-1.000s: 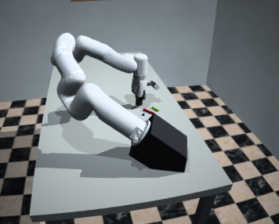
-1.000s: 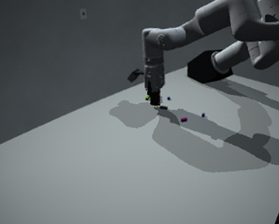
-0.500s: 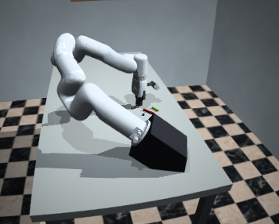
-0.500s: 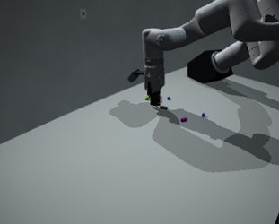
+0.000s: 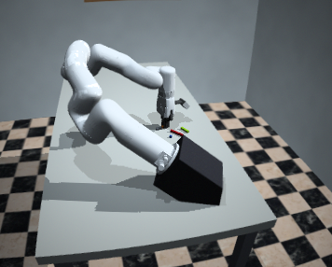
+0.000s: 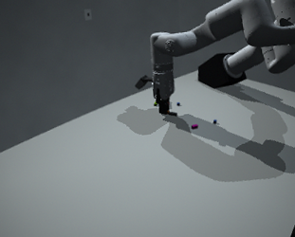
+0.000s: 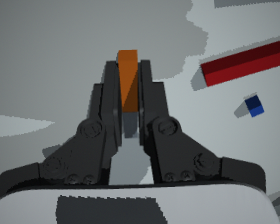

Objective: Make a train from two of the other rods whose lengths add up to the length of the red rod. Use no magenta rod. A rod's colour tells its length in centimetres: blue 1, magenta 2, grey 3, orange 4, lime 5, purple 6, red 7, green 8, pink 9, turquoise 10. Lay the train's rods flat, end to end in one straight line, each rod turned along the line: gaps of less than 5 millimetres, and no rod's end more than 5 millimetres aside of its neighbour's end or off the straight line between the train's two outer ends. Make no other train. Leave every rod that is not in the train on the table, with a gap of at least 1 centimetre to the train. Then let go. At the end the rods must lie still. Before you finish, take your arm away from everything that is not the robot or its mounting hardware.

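The orange rod is 2 cm below my hand. Also, from my hand: red rod: 6 cm behind, 5 cm to the right, 2 cm below; then grey rod: 3 cm to the left, 2 cm below, 2 cm behind; then lime rod: 9 cm to the right, 3 cm behind, 2 cm below.
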